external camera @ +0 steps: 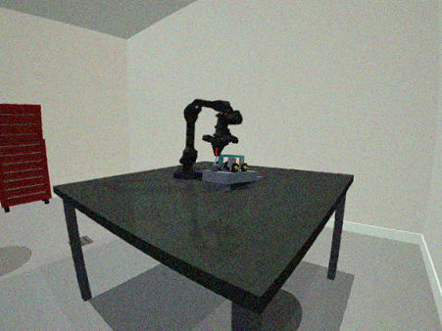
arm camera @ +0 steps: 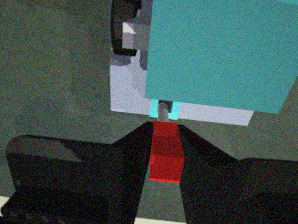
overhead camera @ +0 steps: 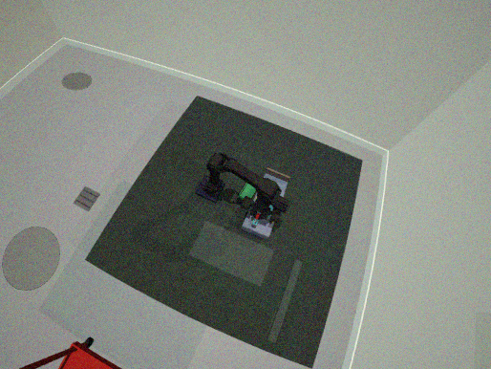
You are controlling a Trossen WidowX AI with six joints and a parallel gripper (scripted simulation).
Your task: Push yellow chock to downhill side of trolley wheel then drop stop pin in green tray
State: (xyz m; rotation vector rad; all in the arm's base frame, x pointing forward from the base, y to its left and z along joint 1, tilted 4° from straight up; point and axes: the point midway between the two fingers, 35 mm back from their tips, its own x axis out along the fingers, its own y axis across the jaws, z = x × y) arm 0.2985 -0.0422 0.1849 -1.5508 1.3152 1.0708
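My gripper tip is 12 cm past the green tray, 16 cm to the right of it and 16 cm above it. Also, from my gripper tip: red-headed stop pin right at my gripper tip; teal trolley 1 cm ahead, 9 cm to the left, 5 cm below; ramp 1 cm ahead, 10 cm to the left, 11 cm below.
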